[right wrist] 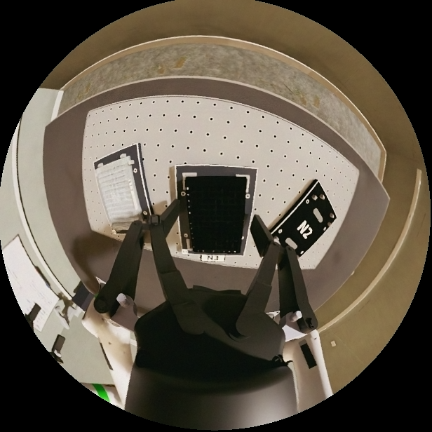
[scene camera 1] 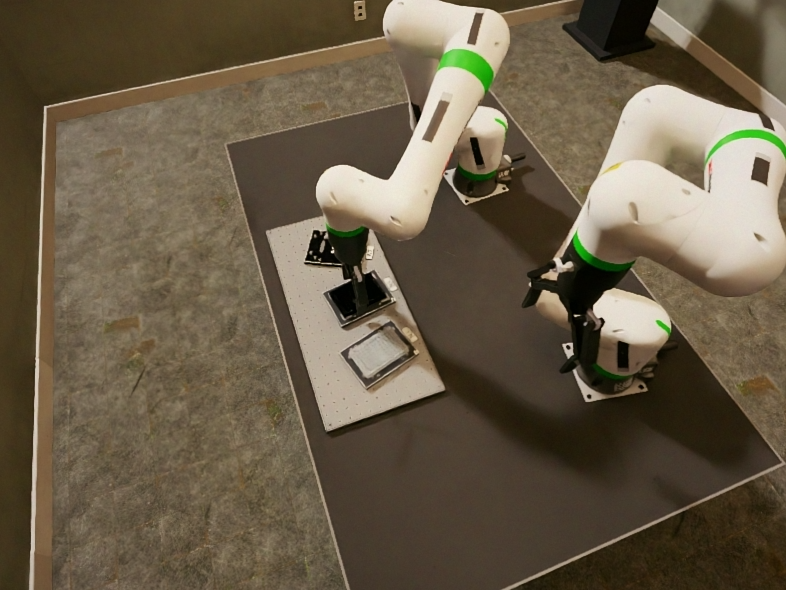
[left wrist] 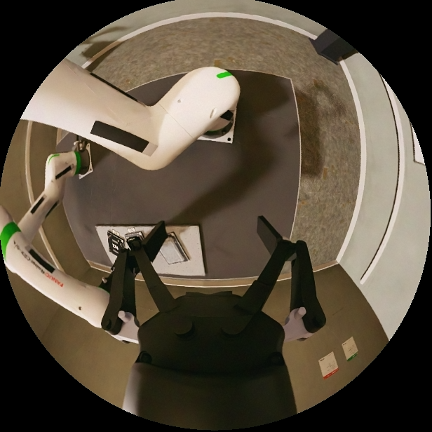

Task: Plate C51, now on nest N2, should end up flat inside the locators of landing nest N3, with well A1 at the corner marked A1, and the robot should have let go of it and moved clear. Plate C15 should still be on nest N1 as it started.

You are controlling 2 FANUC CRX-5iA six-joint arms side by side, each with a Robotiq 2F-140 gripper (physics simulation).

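Note:
Black plate C51 (scene camera 1: 340, 299) (right wrist: 216, 200) lies in nest N3 (scene camera 1: 379, 307) (right wrist: 252, 181) and looks flat, its edges lined up with the corner locators. Its well A1 and the A1 mark cannot be made out. My right gripper (scene camera 1: 356, 298) (right wrist: 215, 214) is open over the plate, with a gap on each side between fingers and plate. Clear plate C15 (scene camera 1: 376, 355) (left wrist: 173, 250) (right wrist: 117, 192) sits on nest N1 (right wrist: 142, 185). Nest N2 (scene camera 1: 319, 246) (right wrist: 305, 229) bears no plate. My left gripper (scene camera 1: 548, 330) (left wrist: 210, 226) is open and empty, far from the nests.
The nests stand on a light perforated board (scene camera 1: 304, 355) (left wrist: 199, 240) (right wrist: 215, 120) on a dark mat (scene camera 1: 444, 495) (left wrist: 240, 200). N1 and N2 lie on either side of N3. The left arm's base (scene camera 1: 612, 374) stands at the right in the scene view.

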